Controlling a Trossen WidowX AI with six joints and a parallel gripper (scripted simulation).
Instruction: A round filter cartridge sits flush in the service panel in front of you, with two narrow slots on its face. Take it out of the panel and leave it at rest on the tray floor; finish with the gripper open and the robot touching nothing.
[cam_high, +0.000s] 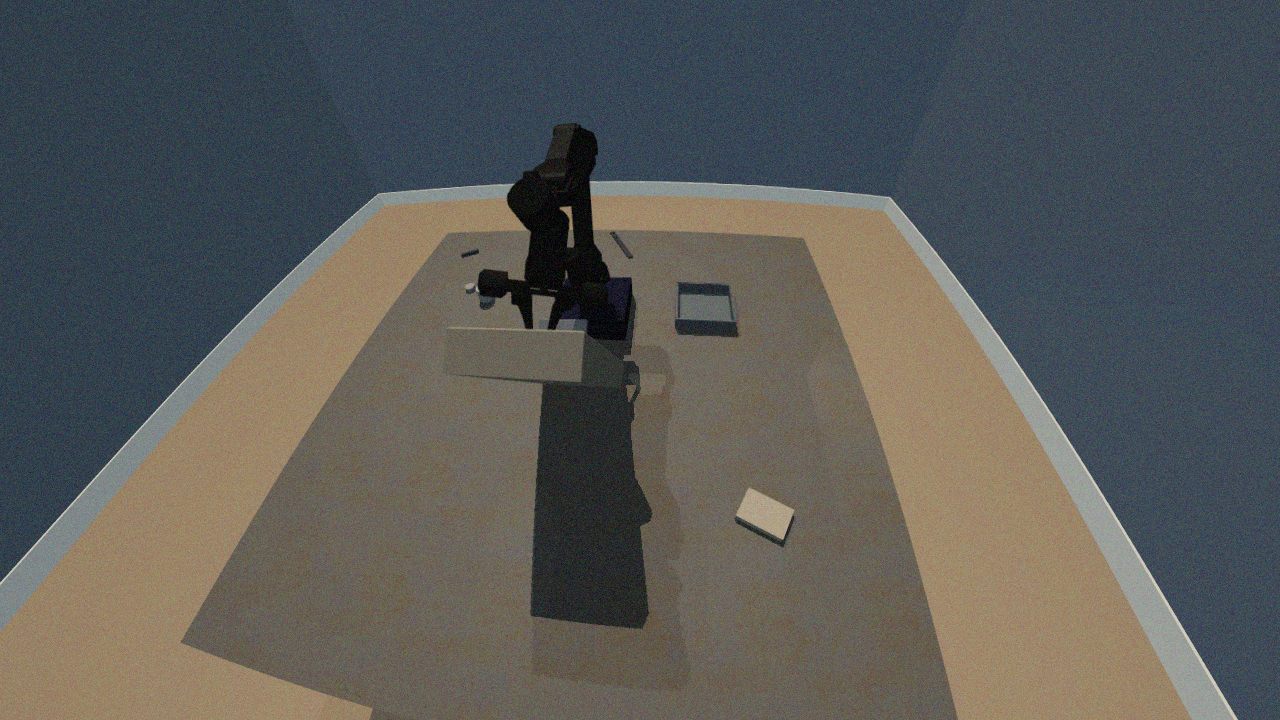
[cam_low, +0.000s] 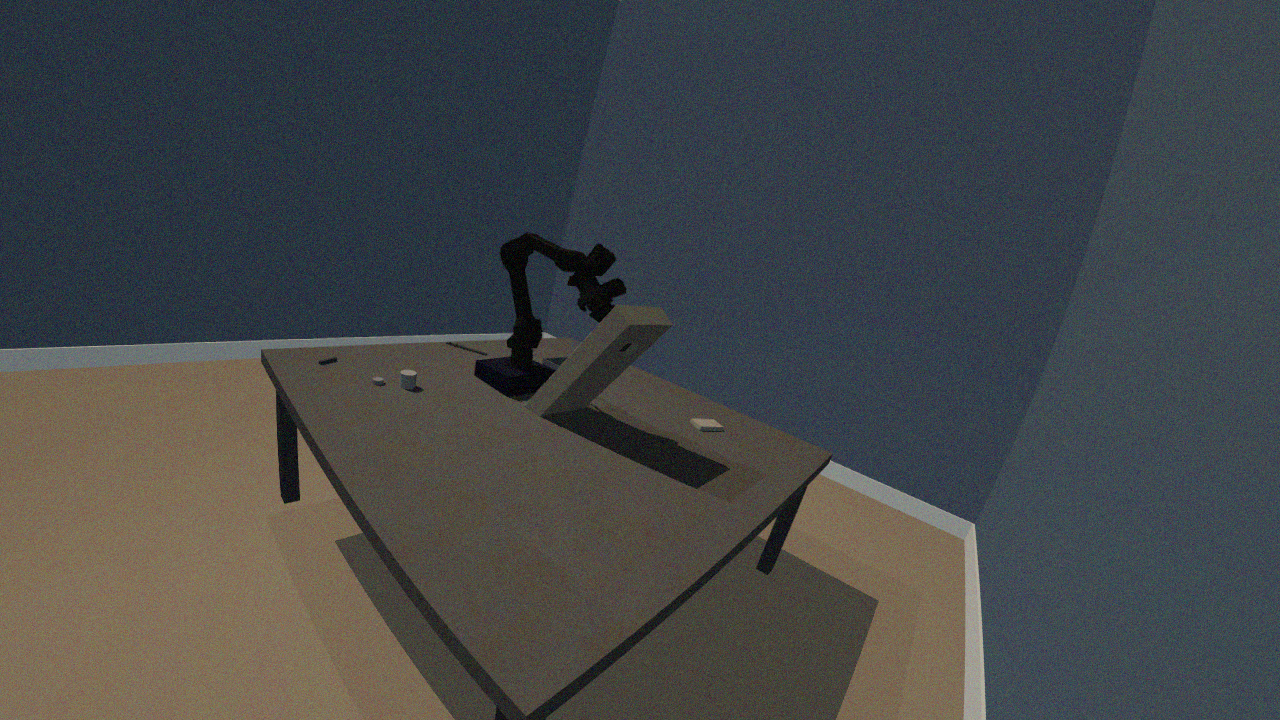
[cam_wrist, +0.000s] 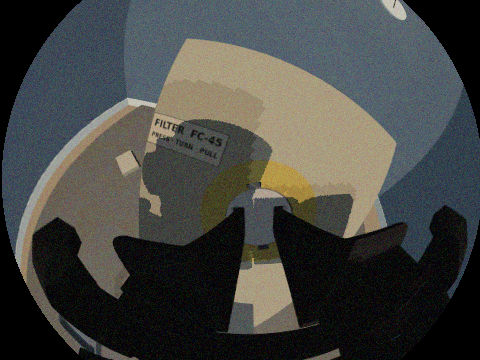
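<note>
Right now my gripper tip is 1 cm short of the round filter cartridge and 1 cm above it. The rest, counted from my gripper tip: blue-grey tray: 37 cm behind, 32 cm to the left, 26 cm below.
</note>
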